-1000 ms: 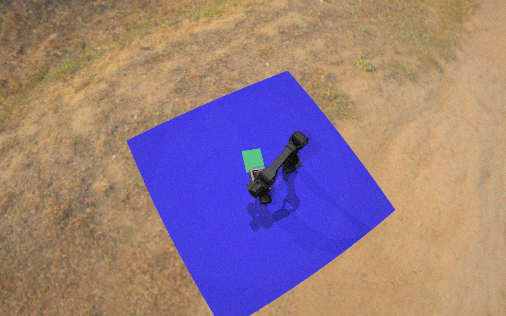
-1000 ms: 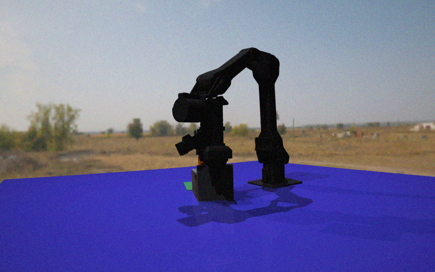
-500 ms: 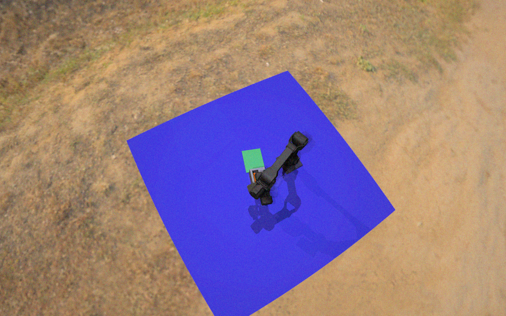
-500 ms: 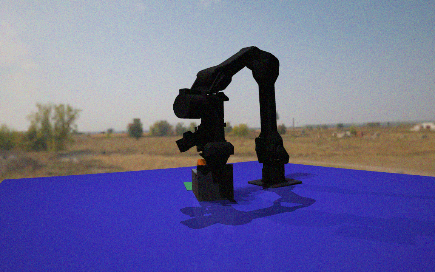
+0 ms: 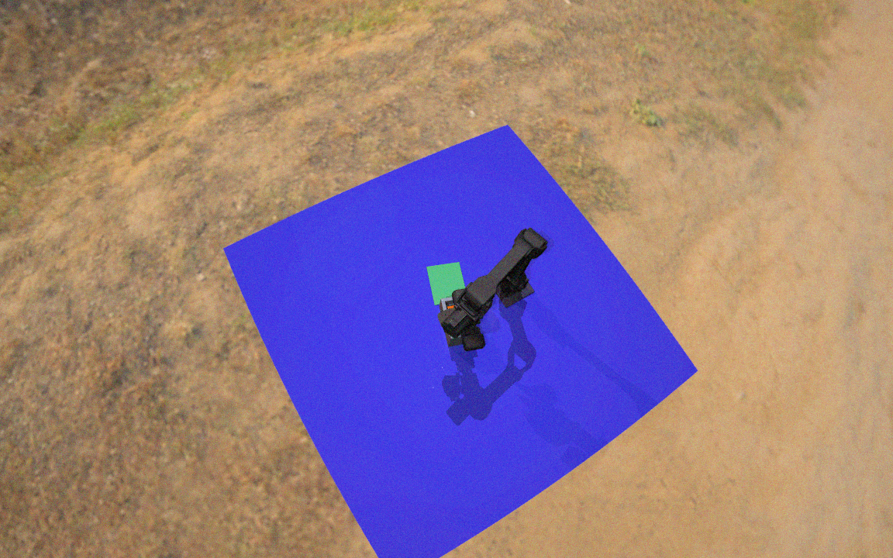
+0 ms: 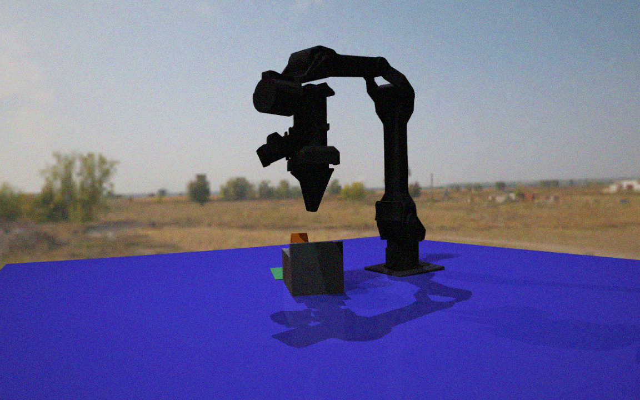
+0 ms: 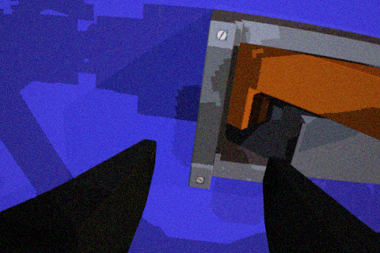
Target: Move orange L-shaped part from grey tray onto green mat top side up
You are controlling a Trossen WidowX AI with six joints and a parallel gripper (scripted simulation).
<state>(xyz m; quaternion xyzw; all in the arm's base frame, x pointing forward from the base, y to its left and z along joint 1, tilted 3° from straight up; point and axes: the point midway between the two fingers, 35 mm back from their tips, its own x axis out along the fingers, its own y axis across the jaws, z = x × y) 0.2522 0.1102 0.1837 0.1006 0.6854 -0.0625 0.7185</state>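
Right now the orange L-shaped part is 10 cm below my gripper tip, 4 cm to the right of it and 1 cm behind it. Also, from my gripper tip: green mat: 22 cm to the right, 16 cm below, 6 cm behind.
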